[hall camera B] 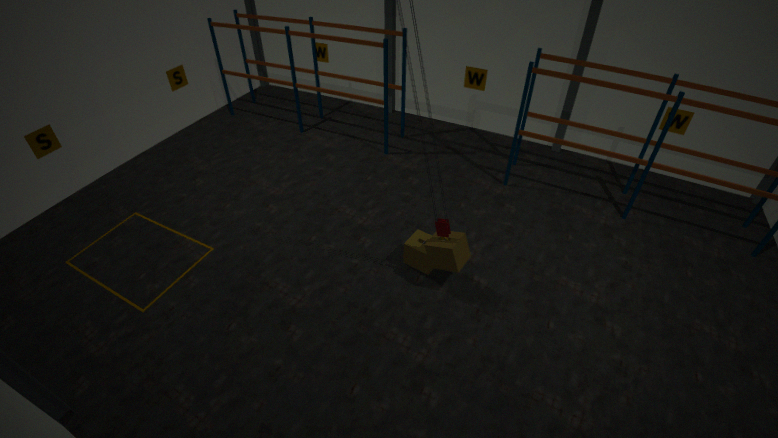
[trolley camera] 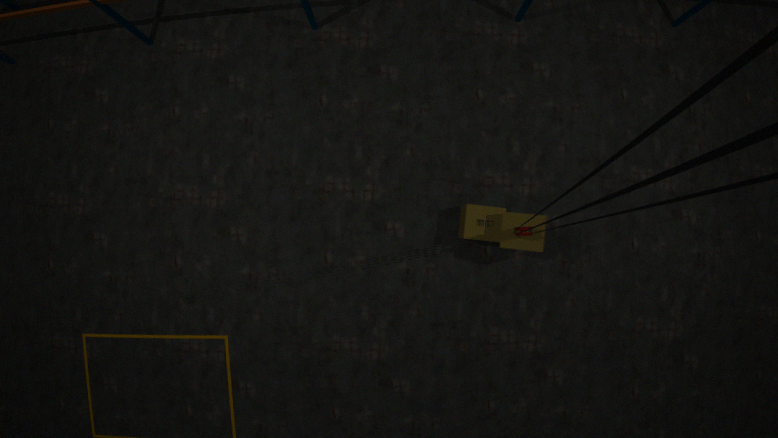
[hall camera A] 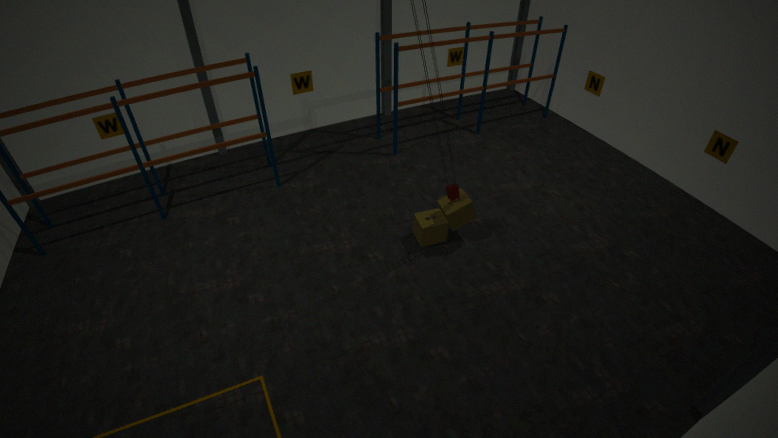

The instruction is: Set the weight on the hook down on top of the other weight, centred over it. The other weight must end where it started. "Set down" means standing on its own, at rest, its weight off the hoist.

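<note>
The red hook block [hall camera A: 452,191] [hall camera B: 442,227] [trolley camera: 523,231] hangs on slanting ropes and holds a yellow weight [hall camera A: 461,215] [hall camera B: 443,258] [trolley camera: 514,242] under it. This weight is tilted, clearly so in hall camera A. The other yellow weight [hall camera A: 430,233] [hall camera B: 415,258] [trolley camera: 473,214] stands upright on the floor. In the trolley view the hooked weight is to its right and slightly lower, overlapping its right edge. The two look in contact at that edge; the exact contact is hidden. The hooked weight's shadow falls partly on the other weight's top.
One blue and orange rack [hall camera A: 267,127] [hall camera B: 518,125] and another rack [hall camera A: 395,97] [hall camera B: 386,97] stand along the W wall, well behind the weights. A yellow marked rectangle [hall camera A: 179,406] [hall camera B: 174,231] [trolley camera: 155,336] lies on the floor, away from the weights.
</note>
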